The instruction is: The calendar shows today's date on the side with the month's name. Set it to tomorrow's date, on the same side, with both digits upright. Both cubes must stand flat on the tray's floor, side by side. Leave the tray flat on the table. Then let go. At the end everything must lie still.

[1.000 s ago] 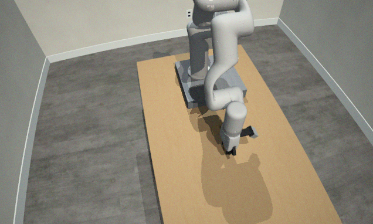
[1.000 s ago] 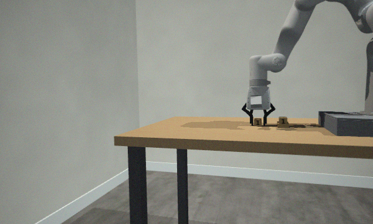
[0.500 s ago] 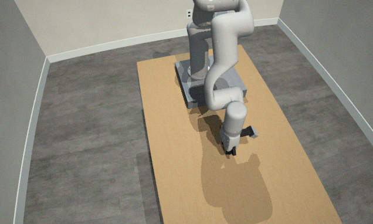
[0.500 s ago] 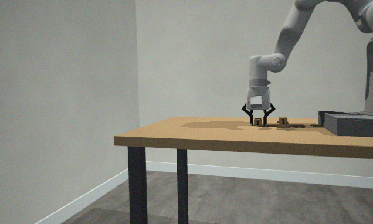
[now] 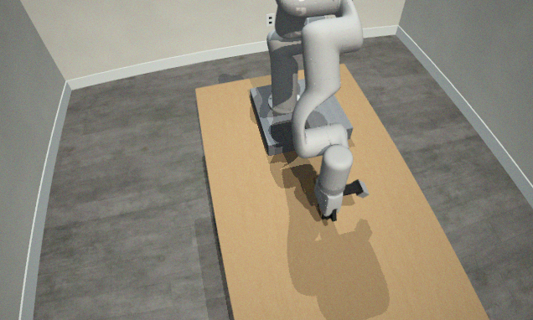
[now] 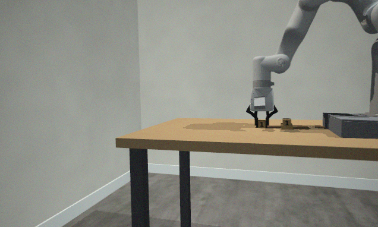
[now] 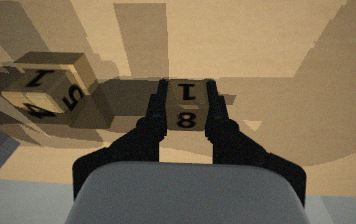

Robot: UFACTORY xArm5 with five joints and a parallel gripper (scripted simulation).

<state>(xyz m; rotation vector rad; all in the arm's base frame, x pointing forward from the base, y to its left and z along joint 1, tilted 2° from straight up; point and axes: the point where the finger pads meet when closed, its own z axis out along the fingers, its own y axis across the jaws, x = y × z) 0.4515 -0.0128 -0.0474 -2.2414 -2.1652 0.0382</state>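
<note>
The wooden cube is 10 mm below my hand. From my hand the other things lie so: wooden tray: 100 mm behind, 10 mm below.
</note>
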